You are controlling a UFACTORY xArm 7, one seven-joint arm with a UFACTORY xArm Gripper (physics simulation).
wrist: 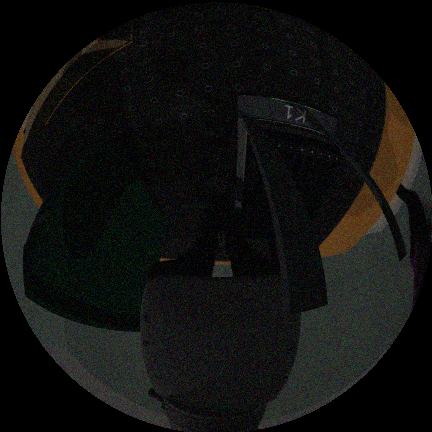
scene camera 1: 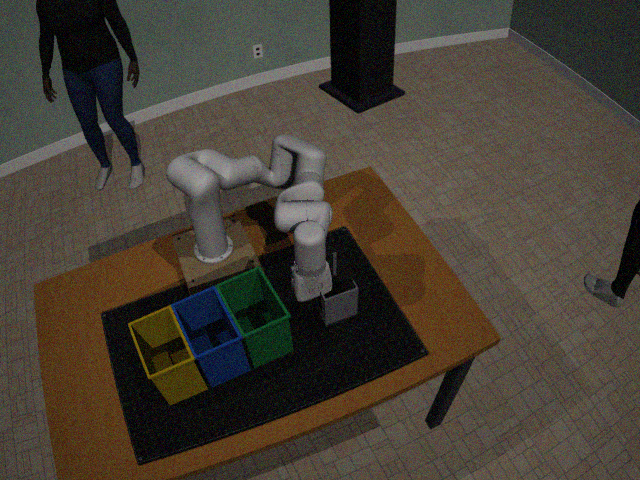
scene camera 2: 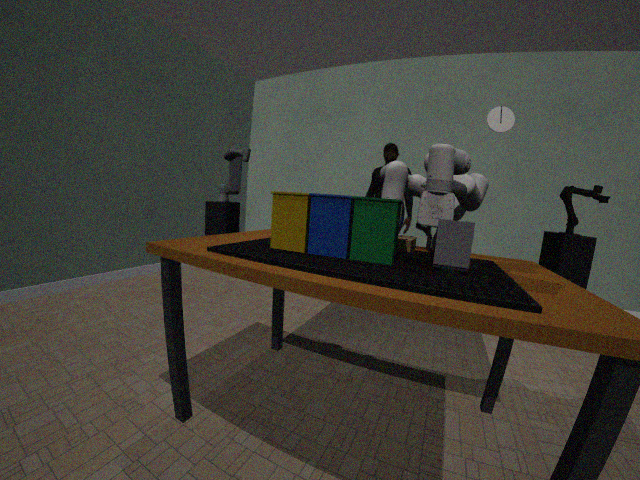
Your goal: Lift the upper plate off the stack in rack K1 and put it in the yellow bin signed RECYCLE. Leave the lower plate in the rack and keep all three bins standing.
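Where they show: gripper, fingertip midpoint: (wrist: 221, 204) (scene camera 1: 312, 305) (scene camera 2: 430, 250); arm's base at its link origin: (scene camera 1: 213, 249).
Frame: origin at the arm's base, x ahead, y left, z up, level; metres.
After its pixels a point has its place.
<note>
Rack K1 (scene camera 1: 340, 307) {x 0.425, y 0.166, z 0.037 m} (scene camera 2: 453, 243) {x 0.425, y 0.168, z 0.036 m} (wrist: 265, 106) {x 0.276, y 0.179, z -0.026 m} stands upright on the dark mat, its grey panel facing the scene cameras and its K1 label readable in the wrist view. The two plates cannot be made out in its dark interior. My gripper (scene camera 2: 430, 246) {x 0.351, y 0.124, z 0.000 m} (wrist: 221, 204) {x 0.351, y 0.124, z 0.000 m} is shut and empty. It points down beside the rack, on the side toward the green bin, with its fingers low beside the rack wall; whether they touch it cannot be told. In scene camera 1 the fingertips are hidden. The yellow bin (scene camera 1: 180, 383) {x 0.382, y -0.308, z 0.047 m} (scene camera 2: 289, 222) {x 0.383, y -0.305, z 0.045 m} stands upright at the far left; its sign is not readable.
A blue bin (scene camera 1: 224, 364) {x 0.398, y -0.181, z 0.047 m} (scene camera 2: 329, 225) {x 0.398, y -0.176, z 0.048 m} and a green bin (scene camera 1: 271, 342) {x 0.414, y -0.046, z 0.051 m} (scene camera 2: 373, 230) {x 0.413, y -0.049, z 0.047 m} (wrist: 130, 250) {x 0.356, y 0.018, z 0.041 m} stand upright in a row beside the yellow one. The green bin is between the blue bin and the rack. A thin upright post (scene camera 1: 334, 263) {x 0.305, y 0.236, z 0.054 m} rises behind the rack.
</note>
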